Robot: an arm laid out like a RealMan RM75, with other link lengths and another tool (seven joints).
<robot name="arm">
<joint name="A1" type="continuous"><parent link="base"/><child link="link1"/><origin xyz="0 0 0.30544"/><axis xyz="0 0 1"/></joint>
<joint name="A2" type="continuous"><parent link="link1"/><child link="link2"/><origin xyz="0 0 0"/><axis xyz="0 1 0"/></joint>
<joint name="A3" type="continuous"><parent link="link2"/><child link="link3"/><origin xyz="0 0 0.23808"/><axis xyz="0 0 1"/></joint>
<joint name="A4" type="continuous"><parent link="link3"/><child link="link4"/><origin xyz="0 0 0"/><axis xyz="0 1 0"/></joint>
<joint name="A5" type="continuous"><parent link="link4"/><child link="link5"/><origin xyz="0 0 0.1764"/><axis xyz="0 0 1"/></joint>
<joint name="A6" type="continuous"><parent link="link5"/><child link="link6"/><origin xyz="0 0 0"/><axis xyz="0 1 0"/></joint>
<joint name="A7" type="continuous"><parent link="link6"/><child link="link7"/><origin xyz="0 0 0.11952"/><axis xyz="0 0 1"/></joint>
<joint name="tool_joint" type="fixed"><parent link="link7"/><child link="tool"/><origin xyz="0.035 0.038 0.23" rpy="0 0.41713 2.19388"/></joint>
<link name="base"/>
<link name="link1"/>
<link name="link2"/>
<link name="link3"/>
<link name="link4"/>
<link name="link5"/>
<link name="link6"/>
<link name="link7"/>
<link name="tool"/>
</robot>
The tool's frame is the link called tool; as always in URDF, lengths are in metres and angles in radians. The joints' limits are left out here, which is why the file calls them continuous.
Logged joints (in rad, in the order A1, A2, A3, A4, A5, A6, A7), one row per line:
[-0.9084, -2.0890, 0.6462, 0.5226, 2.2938, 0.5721, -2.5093]
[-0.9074, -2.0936, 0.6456, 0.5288, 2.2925, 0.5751, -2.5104]
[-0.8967, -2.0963, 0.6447, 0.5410, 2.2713, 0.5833, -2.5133]
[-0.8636, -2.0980, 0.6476, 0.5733, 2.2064, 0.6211, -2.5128]
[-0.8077, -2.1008, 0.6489, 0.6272, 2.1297, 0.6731, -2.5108]
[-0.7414, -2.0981, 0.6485, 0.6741, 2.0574, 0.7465, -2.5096]
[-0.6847, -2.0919, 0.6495, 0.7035, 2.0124, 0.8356, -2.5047]
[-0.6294, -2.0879, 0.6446, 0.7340, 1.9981, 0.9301, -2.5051]
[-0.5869, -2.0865, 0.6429, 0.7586, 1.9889, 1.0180, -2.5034]
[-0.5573, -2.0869, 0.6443, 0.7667, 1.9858, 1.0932, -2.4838]
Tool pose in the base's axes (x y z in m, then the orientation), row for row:
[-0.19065, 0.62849, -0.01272, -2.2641, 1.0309, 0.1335]
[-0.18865, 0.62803, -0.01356, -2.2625, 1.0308, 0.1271]
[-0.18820, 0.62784, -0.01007, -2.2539, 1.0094, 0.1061]
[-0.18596, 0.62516, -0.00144, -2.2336, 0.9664, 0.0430]
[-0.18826, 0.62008, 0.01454, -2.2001, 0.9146, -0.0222]
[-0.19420, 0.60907, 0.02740, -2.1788, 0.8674, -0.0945]
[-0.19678, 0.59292, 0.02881, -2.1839, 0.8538, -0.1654]
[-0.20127, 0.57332, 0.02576, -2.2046, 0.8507, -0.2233]
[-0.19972, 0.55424, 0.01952, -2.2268, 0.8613, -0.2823]
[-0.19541, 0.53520, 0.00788, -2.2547, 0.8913, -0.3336]
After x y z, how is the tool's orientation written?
As a rotation vector, in radians.
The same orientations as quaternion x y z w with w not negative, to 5 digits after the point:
[-0.86118, 0.39212, 0.05078, 0.31943]
[-0.86094, 0.39224, 0.04836, 0.32030]
[-0.86117, 0.38567, 0.04054, 0.32863]
[-0.86081, 0.37244, 0.01657, 0.34642]
[-0.85768, 0.35654, -0.00865, 0.37039]
[-0.85602, 0.34079, -0.03713, 0.38692]
[-0.85734, 0.33518, -0.06493, 0.38522]
[-0.86117, 0.33230, -0.08723, 0.37464]
[-0.86397, 0.33417, -0.10953, 0.36040]
[-0.86634, 0.34247, -0.12818, 0.34021]

